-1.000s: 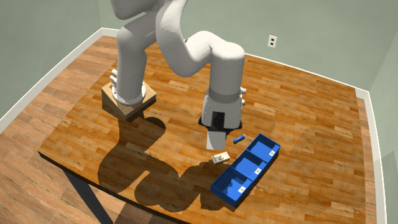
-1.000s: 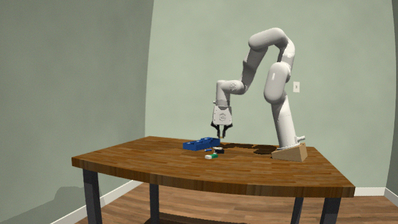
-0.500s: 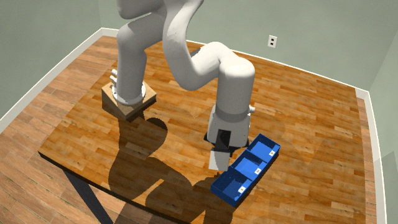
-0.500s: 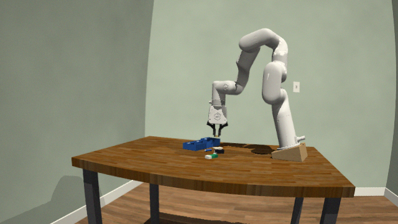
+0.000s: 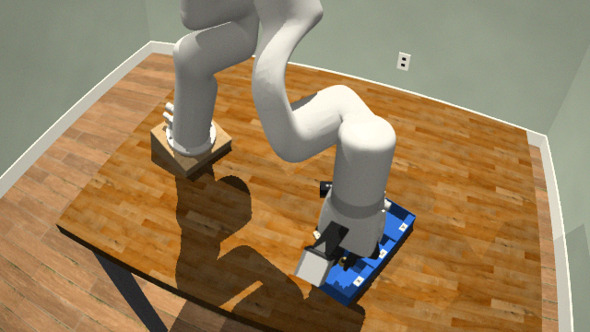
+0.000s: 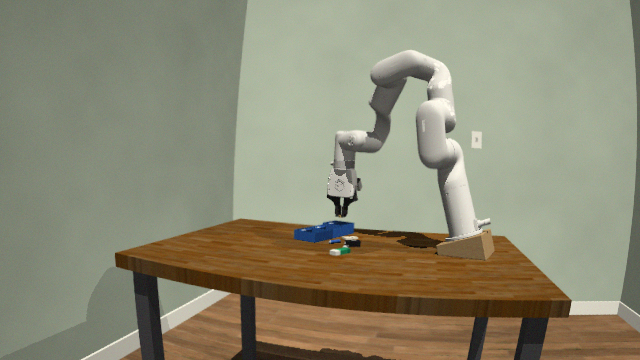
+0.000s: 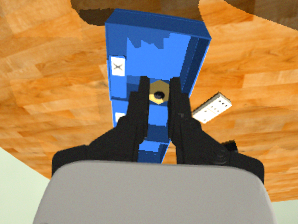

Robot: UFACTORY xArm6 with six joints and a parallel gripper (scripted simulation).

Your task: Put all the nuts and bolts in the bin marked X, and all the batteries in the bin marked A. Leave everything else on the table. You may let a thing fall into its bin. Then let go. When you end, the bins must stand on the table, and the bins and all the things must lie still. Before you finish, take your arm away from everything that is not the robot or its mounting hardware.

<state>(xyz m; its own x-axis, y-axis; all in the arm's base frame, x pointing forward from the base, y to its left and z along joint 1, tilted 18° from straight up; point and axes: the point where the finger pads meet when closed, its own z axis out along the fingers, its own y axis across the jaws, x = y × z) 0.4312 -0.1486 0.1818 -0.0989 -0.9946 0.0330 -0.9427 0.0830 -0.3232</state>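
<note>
My hand is 2 cm above the brass nut. From my hand the other things lie so: blue bin (3 cm ahead, 8 cm to the left, 6 cm below); blue battery (4 cm behind, 18 cm to the left, 8 cm below); white domino (7 cm behind, 9 cm to the left, 8 cm below).
</note>
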